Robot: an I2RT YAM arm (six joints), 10 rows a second.
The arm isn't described. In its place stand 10 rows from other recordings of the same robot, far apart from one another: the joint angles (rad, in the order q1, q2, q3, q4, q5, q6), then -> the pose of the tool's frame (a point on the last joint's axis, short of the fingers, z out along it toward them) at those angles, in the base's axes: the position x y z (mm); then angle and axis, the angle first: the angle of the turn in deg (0 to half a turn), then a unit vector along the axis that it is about.
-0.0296 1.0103 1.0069 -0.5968 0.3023 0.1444 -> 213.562, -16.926, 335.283, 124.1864, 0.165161, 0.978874, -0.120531
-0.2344 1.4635 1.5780 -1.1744 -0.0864 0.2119 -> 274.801, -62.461, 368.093, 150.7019, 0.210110, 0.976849, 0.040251
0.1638 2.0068 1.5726 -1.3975 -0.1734 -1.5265 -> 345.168, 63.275, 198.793, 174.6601, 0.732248, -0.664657, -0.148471
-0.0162 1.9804 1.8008 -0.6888 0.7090 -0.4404 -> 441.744, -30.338, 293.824, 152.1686, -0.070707, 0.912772, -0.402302
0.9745 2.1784 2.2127 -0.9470 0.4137 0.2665 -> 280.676, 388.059, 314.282, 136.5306, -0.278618, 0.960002, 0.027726
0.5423 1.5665 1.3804 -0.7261 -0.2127 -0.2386 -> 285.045, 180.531, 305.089, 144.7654, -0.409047, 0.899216, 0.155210
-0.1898 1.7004 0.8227 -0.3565 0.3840 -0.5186 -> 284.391, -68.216, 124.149, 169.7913, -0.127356, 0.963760, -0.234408
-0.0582 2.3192 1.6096 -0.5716 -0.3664 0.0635 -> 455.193, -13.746, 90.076, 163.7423, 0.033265, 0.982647, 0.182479
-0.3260 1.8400 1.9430 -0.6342 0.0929 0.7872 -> 398.820, -138.312, 397.423, 121.0233, 0.548692, 0.831671, 0.085210
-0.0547 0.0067 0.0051 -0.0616 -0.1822 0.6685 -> 110.081, 0.433, 167.993, 101.9455, 0.255682, 0.902552, 0.346447
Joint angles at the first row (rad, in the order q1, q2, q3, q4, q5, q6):
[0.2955 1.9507 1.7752 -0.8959 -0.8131 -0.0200]
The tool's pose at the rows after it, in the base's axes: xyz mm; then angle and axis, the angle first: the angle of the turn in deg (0 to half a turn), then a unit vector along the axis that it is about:
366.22, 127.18, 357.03, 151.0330, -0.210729, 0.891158, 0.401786
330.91, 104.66, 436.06, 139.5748, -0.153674, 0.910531, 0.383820
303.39, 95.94, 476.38, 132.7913, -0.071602, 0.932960, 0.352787
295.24, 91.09, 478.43, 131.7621, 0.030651, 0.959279, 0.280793
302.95, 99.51, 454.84, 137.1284, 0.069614, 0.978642, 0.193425
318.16, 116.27, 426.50, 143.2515, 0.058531, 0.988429, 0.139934
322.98, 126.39, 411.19, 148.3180, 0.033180, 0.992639, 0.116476
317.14, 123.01, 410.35, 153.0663, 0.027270, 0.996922, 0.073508
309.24, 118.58, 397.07, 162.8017, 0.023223, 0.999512, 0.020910
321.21, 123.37, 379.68, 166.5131, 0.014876, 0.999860, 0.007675
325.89, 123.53, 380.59, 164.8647, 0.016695, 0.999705, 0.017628
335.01, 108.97, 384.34, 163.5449, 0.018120, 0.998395, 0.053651
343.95, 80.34, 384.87, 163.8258, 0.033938, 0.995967, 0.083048
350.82, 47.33, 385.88, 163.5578, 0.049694, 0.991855, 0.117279
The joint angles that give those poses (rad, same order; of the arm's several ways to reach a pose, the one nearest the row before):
[0.2726 1.7965 1.8118 -0.8974 -0.7361 0.0830]
[0.2474 1.6645 1.9335 -0.9287 -0.6117 0.2199]
[0.2592 1.5982 2.0152 -0.9619 -0.4339 0.3531]
[0.2749 1.5829 2.0323 -1.0282 -0.2134 0.4545]
[0.3111 1.6295 2.0315 -1.1351 -0.0563 0.4782]
[0.3511 1.7054 2.0316 -1.1988 0.0074 0.4667]
[0.3740 1.7538 2.0487 -1.2667 0.0101 0.4377]
[0.3752 1.7840 2.1109 -1.4078 0.0494 0.4175]
[0.3744 1.8190 2.1318 -1.5901 0.0769 0.4095]
[0.3744 1.8721 2.1315 -1.6062 0.0746 0.3958]
[0.3691 1.8759 2.1368 -1.5734 0.0662 0.3939]
[0.3138 1.8759 2.1475 -1.5360 -0.0071 0.3511]
[0.2207 1.8759 2.1479 -1.5268 -0.0872 0.3027]
[0.1161 1.8759 2.1490 -1.5181 -0.1795 0.2458]

